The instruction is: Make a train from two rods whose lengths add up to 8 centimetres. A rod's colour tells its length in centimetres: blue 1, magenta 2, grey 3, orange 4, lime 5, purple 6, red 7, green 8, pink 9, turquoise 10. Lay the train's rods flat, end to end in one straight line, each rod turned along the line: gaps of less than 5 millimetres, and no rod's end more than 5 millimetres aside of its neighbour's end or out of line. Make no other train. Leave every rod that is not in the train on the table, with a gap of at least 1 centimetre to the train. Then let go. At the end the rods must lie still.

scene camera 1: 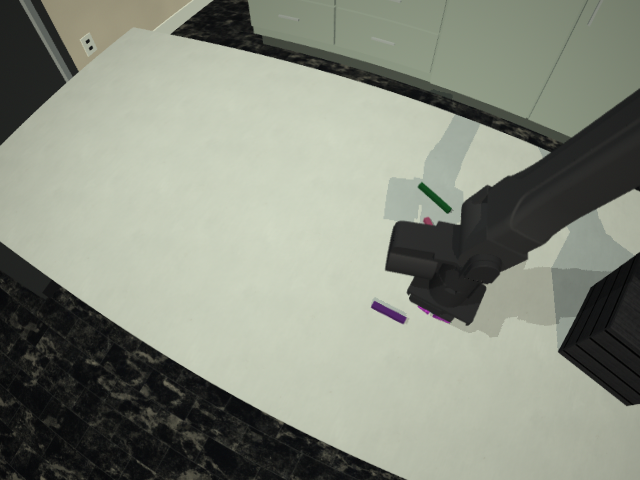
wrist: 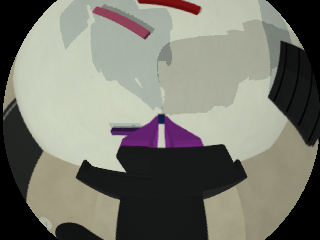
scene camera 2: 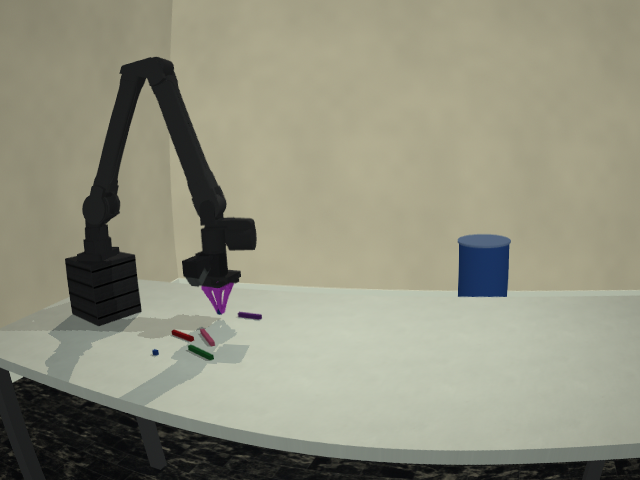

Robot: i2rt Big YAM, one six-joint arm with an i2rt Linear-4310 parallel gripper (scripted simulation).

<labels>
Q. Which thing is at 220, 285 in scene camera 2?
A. The gripper.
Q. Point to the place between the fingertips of the gripper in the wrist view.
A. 161, 119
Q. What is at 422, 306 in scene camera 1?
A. The gripper.
</labels>
